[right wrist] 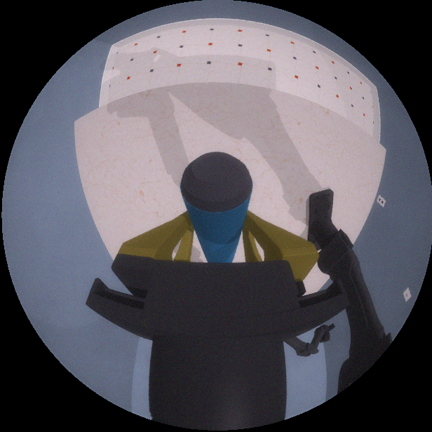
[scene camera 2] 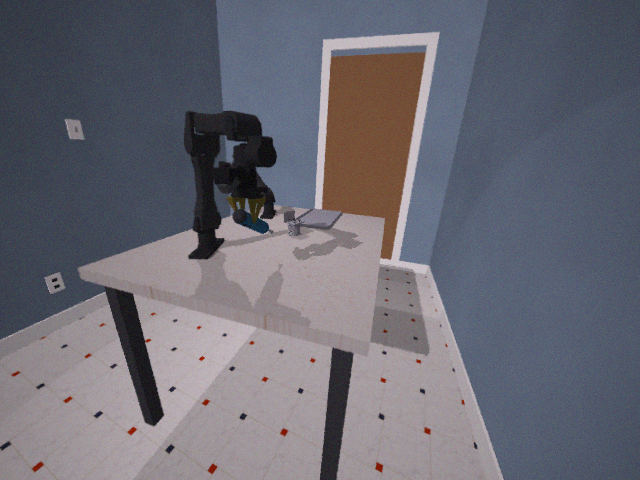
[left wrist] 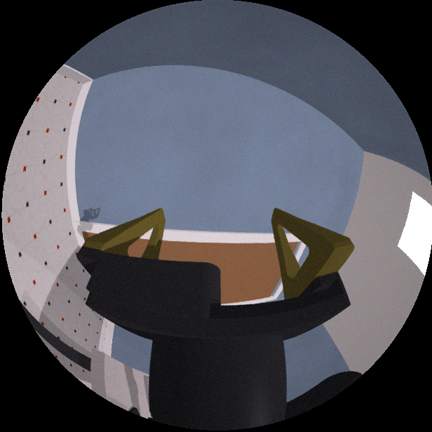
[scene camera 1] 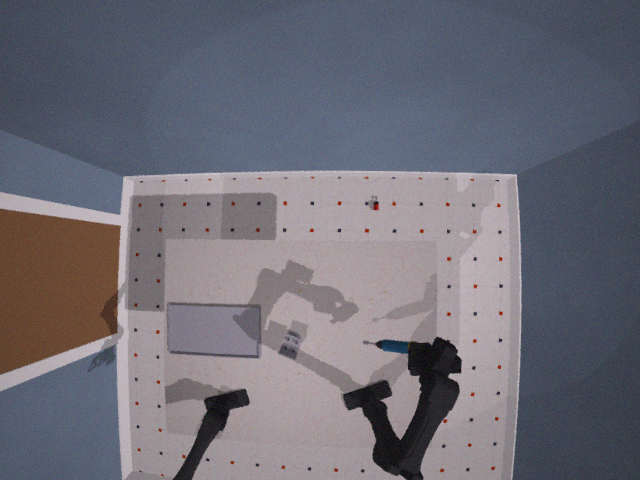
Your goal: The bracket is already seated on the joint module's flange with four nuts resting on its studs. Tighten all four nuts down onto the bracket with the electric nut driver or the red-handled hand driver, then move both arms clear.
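Frame: origin at the left arm's base, x ahead, y left, z up, level; millimetres.
Seen in the pictures: right gripper, fingertip midpoint: (scene camera 2: 248,222) (scene camera 1: 412,347); left arm's base, origin of the base link: (scene camera 2: 268,214) (scene camera 1: 227,401); right arm's base, origin of the base link: (scene camera 2: 208,248) (scene camera 1: 367,394).
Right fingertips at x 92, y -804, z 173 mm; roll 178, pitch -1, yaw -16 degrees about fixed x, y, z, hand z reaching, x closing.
Note:
Offsets run from my right fingertips to a thing's top centre. "*": to the spot under its first point. Level surfaces: height alone.
The electric nut driver, blue with a dark end cap @(* dx +21, dy +55, dz -2 mm) (scene camera 1: 395,346) (scene camera 2: 255,223) (right wrist: 216,232), is between the fingers of my right gripper (scene camera 2: 246,214) (right wrist: 217,214), which is shut on it above the table. In scene camera 1 its thin tip points left toward the joint module with the bracket (scene camera 1: 291,342) (scene camera 2: 294,227), with a gap between them. The nuts are too small to make out singly. The red-handled hand driver @(dx +658, dy -239, dz -889 mm) (scene camera 1: 374,203) shows beyond the table's far edge, over the tiled floor. My left gripper (left wrist: 218,214) is open and empty, facing the wall and door.
A flat grey tray @(dx +225, dy +765, dz -157 mm) (scene camera 1: 214,329) (scene camera 2: 321,219) lies left of the module in scene camera 1. The two arm bases (scene camera 1: 227,399) (scene camera 1: 367,395) stand near the lower side of the table @(dz -173 mm) (scene camera 1: 310,408) (scene camera 2: 217,281). The brown door (scene camera 2: 374,144) is in the wall behind.

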